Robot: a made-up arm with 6 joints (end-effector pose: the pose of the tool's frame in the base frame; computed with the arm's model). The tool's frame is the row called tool.
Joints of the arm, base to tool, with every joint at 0 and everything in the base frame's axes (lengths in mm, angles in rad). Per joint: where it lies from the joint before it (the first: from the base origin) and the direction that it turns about. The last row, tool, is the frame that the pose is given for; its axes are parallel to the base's.
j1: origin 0 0 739.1 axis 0 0 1
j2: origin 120.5 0 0 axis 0 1 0
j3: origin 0 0 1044.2 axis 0 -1 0
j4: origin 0 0 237.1 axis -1 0 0
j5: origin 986.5 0 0 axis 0 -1 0
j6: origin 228.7 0 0 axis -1 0 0
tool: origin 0 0 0
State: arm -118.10 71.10 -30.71 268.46 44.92 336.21
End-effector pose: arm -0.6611 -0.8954 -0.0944 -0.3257 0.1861 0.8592 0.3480
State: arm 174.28 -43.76 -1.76 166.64 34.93 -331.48
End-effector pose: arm -0.1994 -0.0104 2.3603 0.0059 -0.9847 -0.1596 0.0693
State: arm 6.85 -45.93 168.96 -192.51 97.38 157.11
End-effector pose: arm -1.4017 -0.1189 0.9050 0.0539 -0.8225 0.2428 0.5115
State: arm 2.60 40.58 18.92 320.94 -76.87 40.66
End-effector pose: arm 1.7804 0.2213 1.2085 0.0501 0.6171 0.4087 0.6705
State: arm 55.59 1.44 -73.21 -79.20 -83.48 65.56
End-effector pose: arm 0.1562 0.6231 0.8581 0.1185 0.7514 0.6166 0.2029
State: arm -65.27 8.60 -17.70 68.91 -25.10 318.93
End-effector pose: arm 0.5186 -1.3424 1.4240 -0.0450 0.4289 -0.5832 0.6884
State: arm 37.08 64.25 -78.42 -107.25 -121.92 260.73
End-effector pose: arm 0.3281 0.4804 0.4336 -0.1428 -0.2310 0.6800 0.6811
